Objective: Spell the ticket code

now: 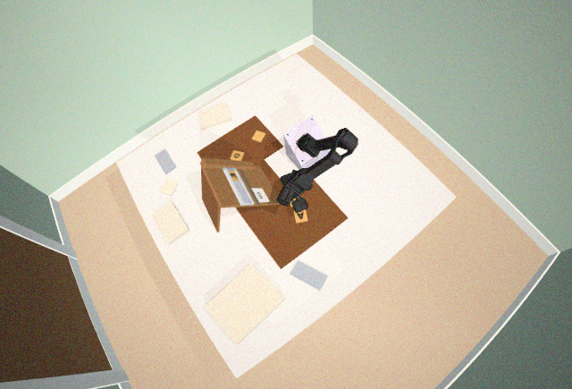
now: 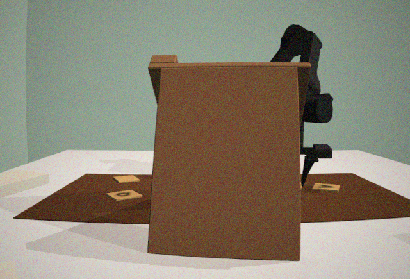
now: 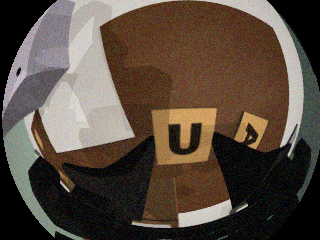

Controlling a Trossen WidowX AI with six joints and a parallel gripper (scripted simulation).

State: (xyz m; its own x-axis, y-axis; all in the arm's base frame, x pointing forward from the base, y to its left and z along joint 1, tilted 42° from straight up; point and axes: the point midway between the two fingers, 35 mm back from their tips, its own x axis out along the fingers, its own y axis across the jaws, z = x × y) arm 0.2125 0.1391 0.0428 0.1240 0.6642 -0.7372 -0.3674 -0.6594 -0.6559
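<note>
Right now my gripper tip is 120 mm short of the white ticket, 100 mm to the left of it and 80 mm below it. Also, from my gripper tip: brown mat: 160 mm to the right.
</note>
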